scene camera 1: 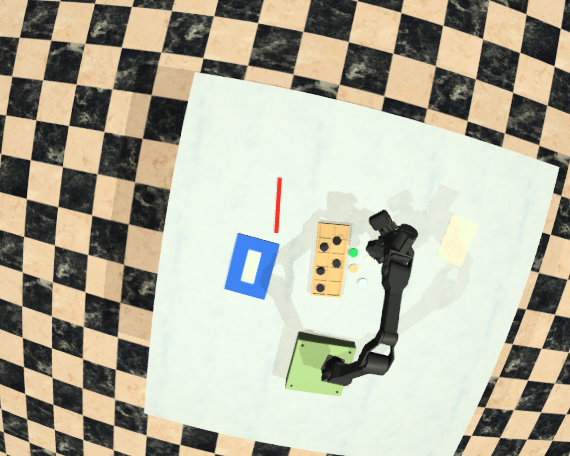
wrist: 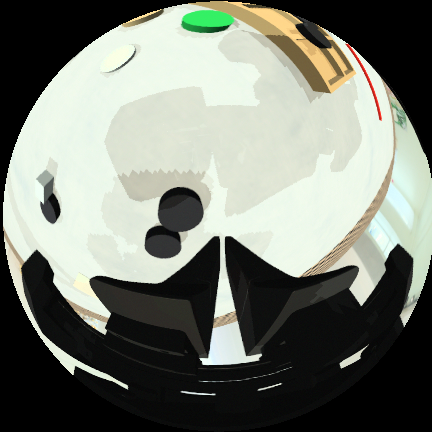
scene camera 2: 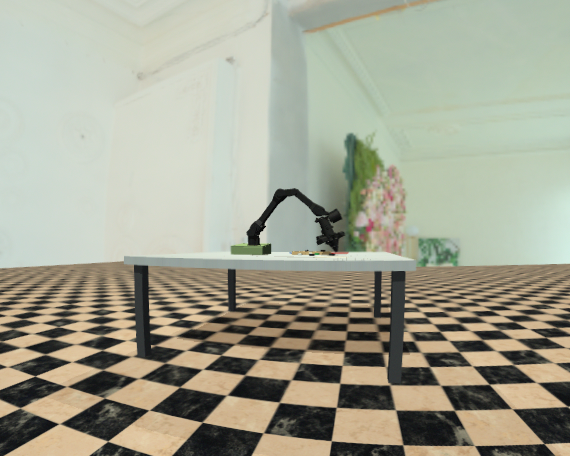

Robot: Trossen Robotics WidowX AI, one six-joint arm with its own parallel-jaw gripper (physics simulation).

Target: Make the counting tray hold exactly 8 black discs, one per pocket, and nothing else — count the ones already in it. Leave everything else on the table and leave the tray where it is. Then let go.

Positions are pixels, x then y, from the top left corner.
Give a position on a green disc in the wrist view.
207, 24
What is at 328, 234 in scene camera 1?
A tan counting tray.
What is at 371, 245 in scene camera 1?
My gripper.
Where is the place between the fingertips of my gripper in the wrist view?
At 221, 241
